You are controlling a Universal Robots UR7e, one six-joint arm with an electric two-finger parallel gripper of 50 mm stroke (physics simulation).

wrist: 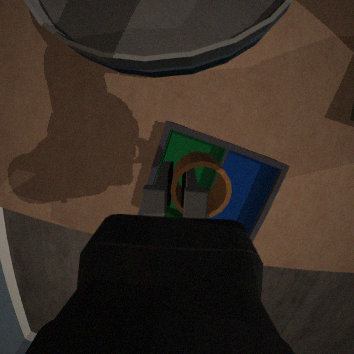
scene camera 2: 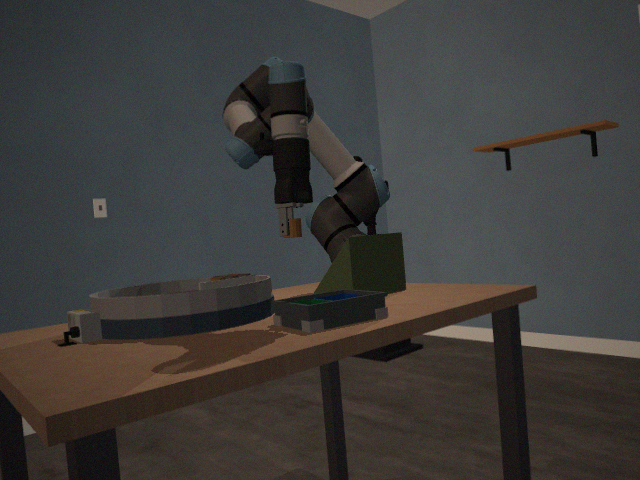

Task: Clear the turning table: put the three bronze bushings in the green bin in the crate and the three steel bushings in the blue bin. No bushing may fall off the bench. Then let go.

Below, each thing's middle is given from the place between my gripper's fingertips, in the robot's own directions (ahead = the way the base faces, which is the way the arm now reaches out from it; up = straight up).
The crate (scene camera 2: 311, 313) is 5 cm behind my hand, 5 cm to the left of it and 16 cm below it. Also, from my hand: turning table (scene camera 2: 182, 307) (9 cm ahead, 32 cm to the right, 14 cm below).
